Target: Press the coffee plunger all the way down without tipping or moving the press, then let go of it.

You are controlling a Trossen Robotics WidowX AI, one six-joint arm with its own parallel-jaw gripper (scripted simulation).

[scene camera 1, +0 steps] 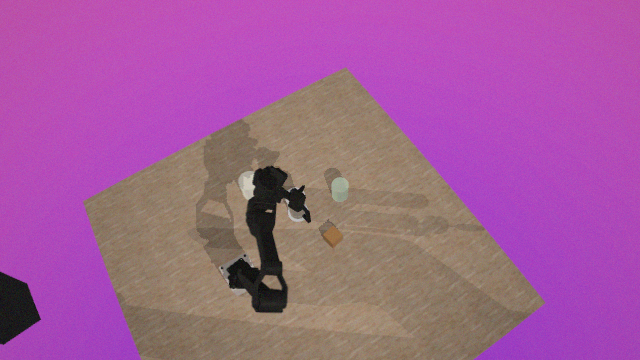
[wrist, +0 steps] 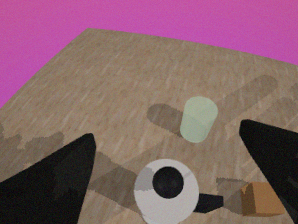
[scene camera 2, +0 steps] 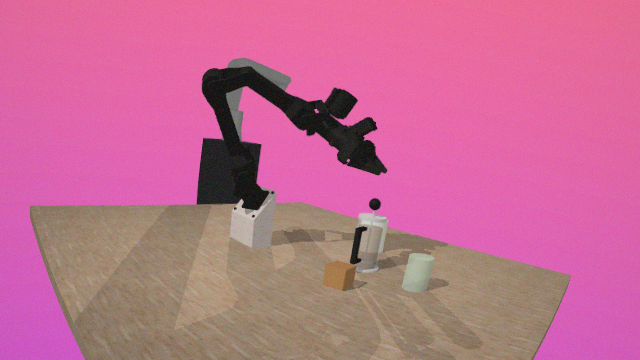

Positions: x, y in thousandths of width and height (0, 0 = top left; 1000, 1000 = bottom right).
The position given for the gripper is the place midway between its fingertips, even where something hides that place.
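Open and holding nothing, the gripper (scene camera 2: 599, 482) appears also in scene camera 1 (scene camera 1: 459, 499) and in the wrist view (wrist: 569, 596). The scene includes a coffee press (scene camera 2: 576, 654) too, along with an orange cube (scene camera 2: 529, 765) and a pale green cylinder (scene camera 2: 652, 765).
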